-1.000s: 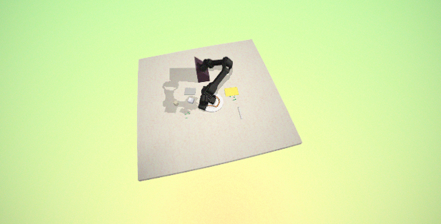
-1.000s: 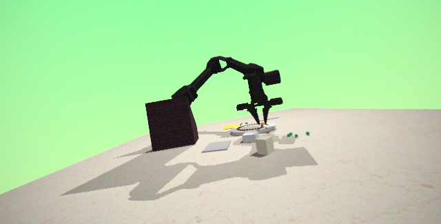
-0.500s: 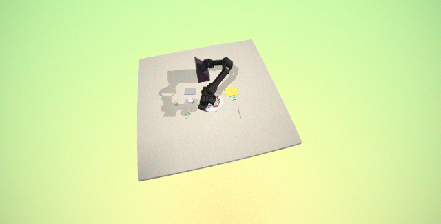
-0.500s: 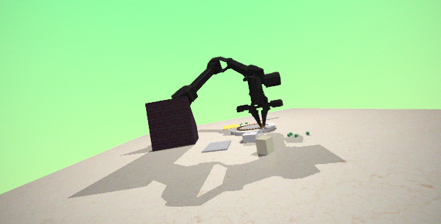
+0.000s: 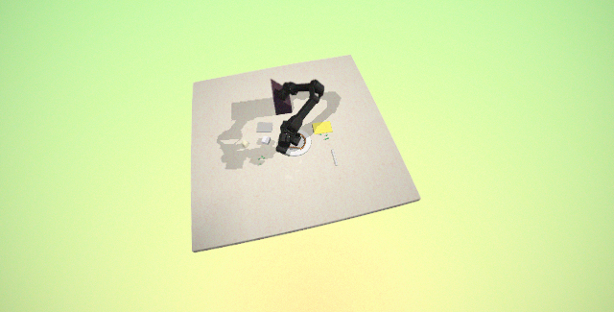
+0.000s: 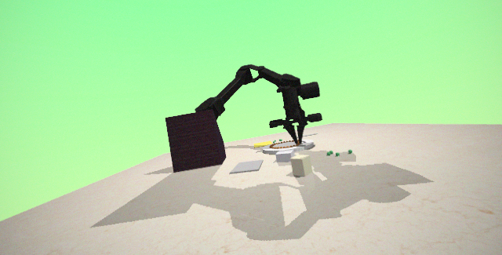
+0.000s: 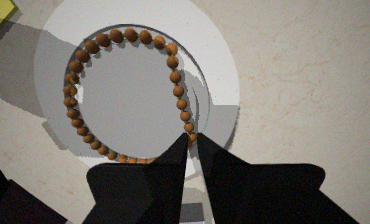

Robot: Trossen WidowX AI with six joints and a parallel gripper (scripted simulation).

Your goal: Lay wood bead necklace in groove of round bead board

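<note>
My gripper tip is now 5 cm to the right of the round white bead board, 3 cm past it and 1 cm above it. Round my gripper tip: cream cube: 27 cm to the right, 7 cm behind; then yellow card: 24 cm to the left, 12 cm behind, 1 cm below; then grey flat plate: 19 cm behind, 13 cm to the right, 1 cm below.
</note>
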